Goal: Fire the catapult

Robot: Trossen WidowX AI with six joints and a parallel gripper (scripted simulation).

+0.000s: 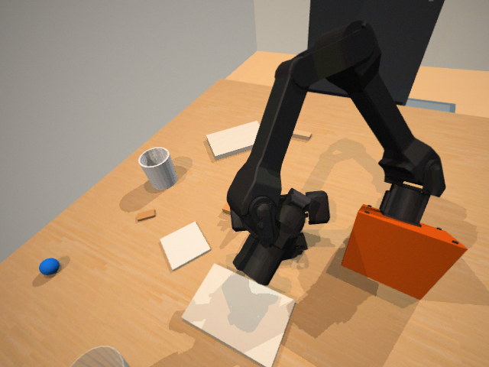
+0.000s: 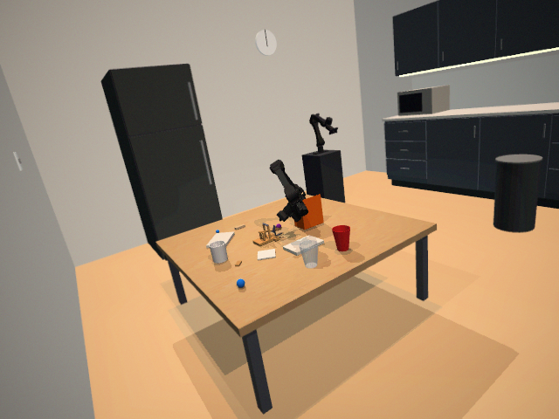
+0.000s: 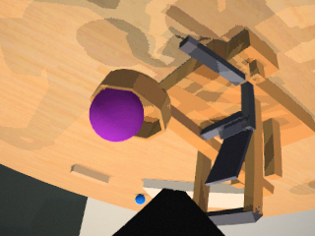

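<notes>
Right now my gripper tip is 5 cm to the left of the purple ball, 5 cm above it and 1 cm past it. Round my gripper tip: wooden catapult 6 cm below, 6 cm ahead, 3 cm to the right; then white mug 41 cm ahead, 8 cm below, 4 cm to the right; then red cup 41 cm to the left, 11 cm behind, 8 cm below.
</notes>
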